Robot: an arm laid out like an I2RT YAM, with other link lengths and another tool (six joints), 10 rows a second.
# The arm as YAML. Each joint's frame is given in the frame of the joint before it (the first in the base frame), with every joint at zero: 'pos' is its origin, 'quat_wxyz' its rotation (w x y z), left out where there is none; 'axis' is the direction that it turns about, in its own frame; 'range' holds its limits. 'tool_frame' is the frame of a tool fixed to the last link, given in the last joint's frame.
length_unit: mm
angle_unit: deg
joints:
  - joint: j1
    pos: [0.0, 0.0, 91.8]
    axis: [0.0, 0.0, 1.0]
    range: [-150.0, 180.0]
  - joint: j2
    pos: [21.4, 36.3, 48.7]
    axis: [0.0, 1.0, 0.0]
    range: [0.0, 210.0]
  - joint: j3
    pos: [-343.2, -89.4, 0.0]
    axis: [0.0, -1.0, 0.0]
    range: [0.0, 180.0]
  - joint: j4
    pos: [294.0, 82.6, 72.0]
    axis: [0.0, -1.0, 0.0]
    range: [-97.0, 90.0]
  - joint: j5
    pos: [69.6, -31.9, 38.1]
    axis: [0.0, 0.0, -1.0]
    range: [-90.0, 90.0]
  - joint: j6
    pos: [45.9, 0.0, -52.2]
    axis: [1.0, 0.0, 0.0]
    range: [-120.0, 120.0]
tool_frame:
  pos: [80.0, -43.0, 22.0]
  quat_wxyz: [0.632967, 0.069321, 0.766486, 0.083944]
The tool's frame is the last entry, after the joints.
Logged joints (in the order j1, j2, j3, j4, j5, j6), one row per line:
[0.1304, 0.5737, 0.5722, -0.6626, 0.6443, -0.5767]
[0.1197, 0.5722, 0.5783, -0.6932, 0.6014, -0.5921]
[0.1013, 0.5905, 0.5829, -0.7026, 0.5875, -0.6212]
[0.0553, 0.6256, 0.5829, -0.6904, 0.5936, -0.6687]
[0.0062, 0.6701, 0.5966, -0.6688, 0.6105, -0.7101]
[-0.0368, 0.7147, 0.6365, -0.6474, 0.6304, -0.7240]
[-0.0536, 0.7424, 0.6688, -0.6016, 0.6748, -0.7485]
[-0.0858, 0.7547, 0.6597, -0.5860, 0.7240, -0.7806]
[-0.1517, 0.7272, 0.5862, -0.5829, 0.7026, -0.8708]
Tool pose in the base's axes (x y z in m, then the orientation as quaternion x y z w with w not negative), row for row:
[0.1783, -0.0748, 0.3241, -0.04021, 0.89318, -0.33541, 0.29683]
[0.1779, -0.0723, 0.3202, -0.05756, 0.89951, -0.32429, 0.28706]
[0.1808, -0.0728, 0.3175, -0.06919, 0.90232, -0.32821, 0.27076]
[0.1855, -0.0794, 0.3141, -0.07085, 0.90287, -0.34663, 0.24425]
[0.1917, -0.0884, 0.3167, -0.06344, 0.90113, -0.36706, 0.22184]
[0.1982, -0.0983, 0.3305, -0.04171, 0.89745, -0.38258, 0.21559]
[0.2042, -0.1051, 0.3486, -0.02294, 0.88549, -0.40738, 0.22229]
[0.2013, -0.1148, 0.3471, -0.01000, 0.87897, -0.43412, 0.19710]
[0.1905, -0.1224, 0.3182, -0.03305, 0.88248, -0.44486, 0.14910]
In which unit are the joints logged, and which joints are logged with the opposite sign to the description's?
The joints are logged in radians. Opposite sign: none.
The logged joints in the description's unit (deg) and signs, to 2 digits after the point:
[7.47, 32.87, 32.78, -37.96, 36.92, -33.04]
[6.86, 32.78, 33.13, -39.72, 34.46, -33.92]
[5.80, 33.83, 33.40, -40.26, 33.66, -35.59]
[3.17, 35.84, 33.40, -39.56, 34.01, -38.31]
[0.36, 38.39, 34.18, -38.32, 34.98, -40.69]
[-2.11, 40.95, 36.47, -37.09, 36.12, -41.48]
[-3.07, 42.54, 38.32, -34.47, 38.66, -42.89]
[-4.92, 43.24, 37.80, -33.58, 41.48, -44.73]
[-8.69, 41.67, 33.59, -33.40, 40.26, -49.89]

